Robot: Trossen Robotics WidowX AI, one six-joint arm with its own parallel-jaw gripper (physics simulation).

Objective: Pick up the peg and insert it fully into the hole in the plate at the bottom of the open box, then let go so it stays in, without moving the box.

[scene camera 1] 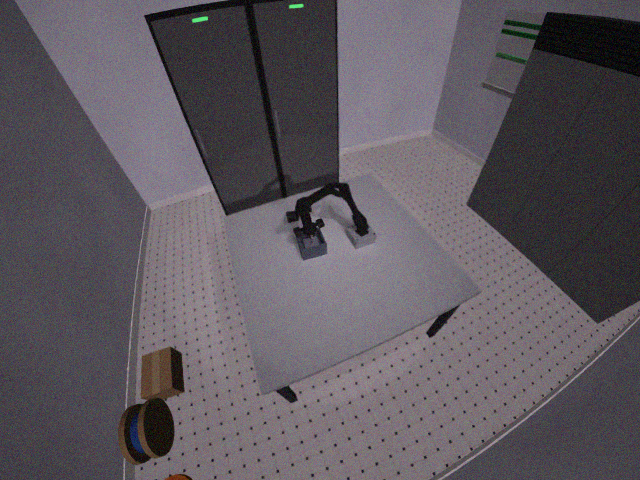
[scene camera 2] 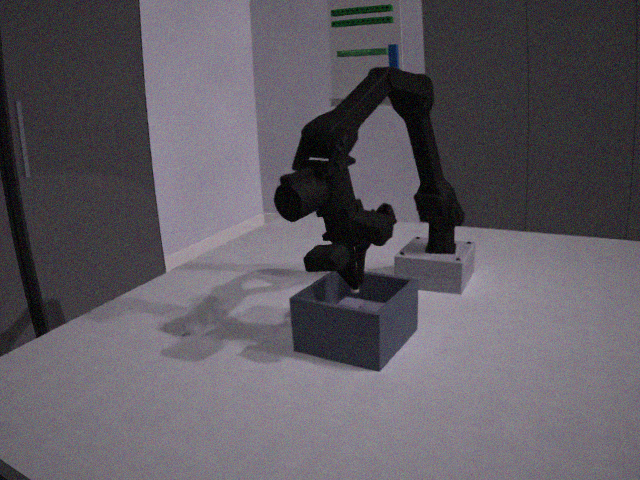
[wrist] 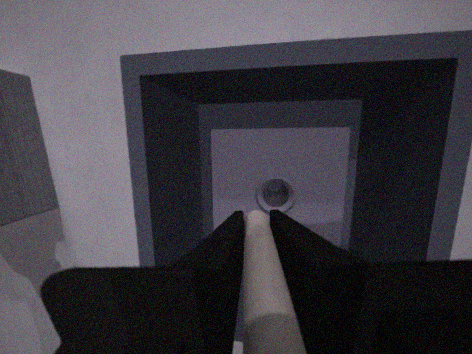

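Where they show: gripper, fingertip midpoint: (scene camera 1: 312, 237) (scene camera 2: 357, 286) (wrist: 256, 218); arm's base, origin of the base link: (scene camera 1: 361, 231) (scene camera 2: 441, 249).
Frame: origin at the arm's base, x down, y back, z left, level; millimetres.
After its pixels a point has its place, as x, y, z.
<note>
My gripper (wrist: 256, 218) @[-25, -300, -124] (scene camera 2: 355, 287) @[-25, -300, -124] is shut on the peg and points down into the open box. The peg (wrist: 265, 280) @[-75, -305, -125] is a pale cylinder between the fingers; its small light tip (scene camera 2: 355, 290) @[-20, -304, -127] shows under the fingertips in scene camera 2, inside the box opening. The blue-grey box (scene camera 1: 314, 251) @[12, -333, -47] (scene camera 2: 338, 330) @[13, -390, -137] (wrist: 131, 150) @[-27, -244, -72] stands on the table. The plate (wrist: 240, 155) @[13, -294, -92] (scene camera 2: 361, 303) @[13, -281, -122] lies at the box's bottom. Its round hole (wrist: 275, 190) has a light rim and shows just above and a little right of the peg's tip in the wrist view. The peg is above the plate, not in the hole.
The arm's light block base (scene camera 1: 363, 238) @[0, -28, 50] (scene camera 2: 429, 272) @[29, -73, -20] (wrist: 22, 150) @[47, -71, -29] stands on the table (scene camera 1: 351, 304) @[71, -340, 344] (scene camera 2: 491, 387) @[71, -434, 106] near the box. Dark cabinets (scene camera 1: 227, 103) stand behind the table. A cardboard box (scene camera 1: 156, 373) and a cable spool (scene camera 1: 157, 427) are on the floor.
</note>
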